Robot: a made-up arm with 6 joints. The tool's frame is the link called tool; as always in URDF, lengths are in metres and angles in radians.
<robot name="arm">
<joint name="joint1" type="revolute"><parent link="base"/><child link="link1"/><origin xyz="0 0 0.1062"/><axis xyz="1 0 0"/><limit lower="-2.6" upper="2.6" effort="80" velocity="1.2"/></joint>
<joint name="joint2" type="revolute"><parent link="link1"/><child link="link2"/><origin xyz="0.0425 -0.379 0.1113"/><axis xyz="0 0 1"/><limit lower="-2.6" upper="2.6" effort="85" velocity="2"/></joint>
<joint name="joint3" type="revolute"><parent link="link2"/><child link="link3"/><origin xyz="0.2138 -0.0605 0.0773"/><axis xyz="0 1 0"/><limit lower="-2.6" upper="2.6" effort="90" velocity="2.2"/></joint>
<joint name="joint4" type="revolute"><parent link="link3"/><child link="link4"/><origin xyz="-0.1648 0.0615 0.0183"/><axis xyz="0 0 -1"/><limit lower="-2.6" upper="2.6" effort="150" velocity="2"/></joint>
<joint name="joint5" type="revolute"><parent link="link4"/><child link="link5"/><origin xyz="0.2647 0.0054 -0.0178"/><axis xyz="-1 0 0"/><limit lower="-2.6" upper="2.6" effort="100" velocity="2.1"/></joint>
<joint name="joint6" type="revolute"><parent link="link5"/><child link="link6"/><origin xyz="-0.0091 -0.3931 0.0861"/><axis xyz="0 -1 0"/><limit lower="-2.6" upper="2.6" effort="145" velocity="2.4"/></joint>
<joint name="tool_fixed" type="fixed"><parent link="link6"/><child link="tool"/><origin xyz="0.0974 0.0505 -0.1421"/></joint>
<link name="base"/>
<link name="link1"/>
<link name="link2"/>
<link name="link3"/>
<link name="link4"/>
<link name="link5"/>
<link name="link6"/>
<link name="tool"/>
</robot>
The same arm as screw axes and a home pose.
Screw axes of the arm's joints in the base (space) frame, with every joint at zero. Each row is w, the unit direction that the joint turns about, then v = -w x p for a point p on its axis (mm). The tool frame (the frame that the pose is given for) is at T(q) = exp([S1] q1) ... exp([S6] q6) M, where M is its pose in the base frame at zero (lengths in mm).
S1 = (1, 0, 0, 0.0, 106.2, 0.0)
S2 = (0, 0, 1, -379.0, -42.5, 0.0)
S3 = (0, 1, 0, -294.8, 0.0, 256.3)
S4 = (0, 0, -1, 378.0, 91.5, 0.0)
S5 = (-1, 0, 0, 0.0, -295.3, -372.6)
S6 = (0, -1, 0, 381.4, 0.0, -347.1)
M: xyz 444.5 -715.2 239.3 (mm) quaternion w x y z 1 0 0 0
Joint limits (rad, base to tool): -2.6000..2.6000 -2.6000..2.6000 -2.6000..2.6000 -2.6000..2.6000 -2.6000..2.6000 -2.6000..2.6000

